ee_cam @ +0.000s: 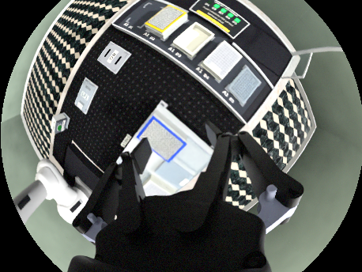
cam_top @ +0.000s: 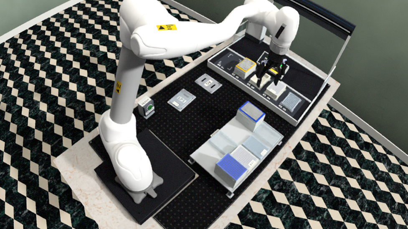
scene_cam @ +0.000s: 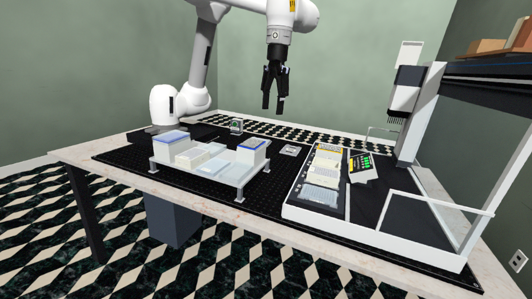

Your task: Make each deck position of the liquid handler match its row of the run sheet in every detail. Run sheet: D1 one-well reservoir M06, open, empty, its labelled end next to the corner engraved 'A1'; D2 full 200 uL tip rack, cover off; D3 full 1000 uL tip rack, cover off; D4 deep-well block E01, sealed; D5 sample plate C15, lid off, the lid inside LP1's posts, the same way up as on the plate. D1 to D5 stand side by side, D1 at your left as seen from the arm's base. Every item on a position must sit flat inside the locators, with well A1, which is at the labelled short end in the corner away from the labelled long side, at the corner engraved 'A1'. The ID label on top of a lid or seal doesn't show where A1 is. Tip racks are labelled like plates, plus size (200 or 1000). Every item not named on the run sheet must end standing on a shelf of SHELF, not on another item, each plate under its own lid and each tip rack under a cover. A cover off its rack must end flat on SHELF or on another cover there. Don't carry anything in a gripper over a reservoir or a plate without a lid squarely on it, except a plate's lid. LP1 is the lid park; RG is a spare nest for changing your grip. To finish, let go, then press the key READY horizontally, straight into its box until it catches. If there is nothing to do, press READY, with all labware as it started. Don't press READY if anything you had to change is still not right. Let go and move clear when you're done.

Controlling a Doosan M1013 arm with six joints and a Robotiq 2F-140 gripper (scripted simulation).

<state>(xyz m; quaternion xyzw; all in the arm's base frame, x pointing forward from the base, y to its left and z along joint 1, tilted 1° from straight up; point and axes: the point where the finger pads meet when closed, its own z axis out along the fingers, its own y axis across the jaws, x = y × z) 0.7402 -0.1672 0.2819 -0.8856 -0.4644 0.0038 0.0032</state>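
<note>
My gripper is now 27 cm above the white one-well reservoir, 24 cm short of it and 14 cm to the right of it. The rest, counted from my hand: shelf 27 cm below, 24 cm behind, 6 cm to the right; clear plate 28 cm below, 25 cm ahead, 10 cm to the right; blue-rimmed tip rack 20 cm below, 8 cm behind, 1 cm to the left.
</note>
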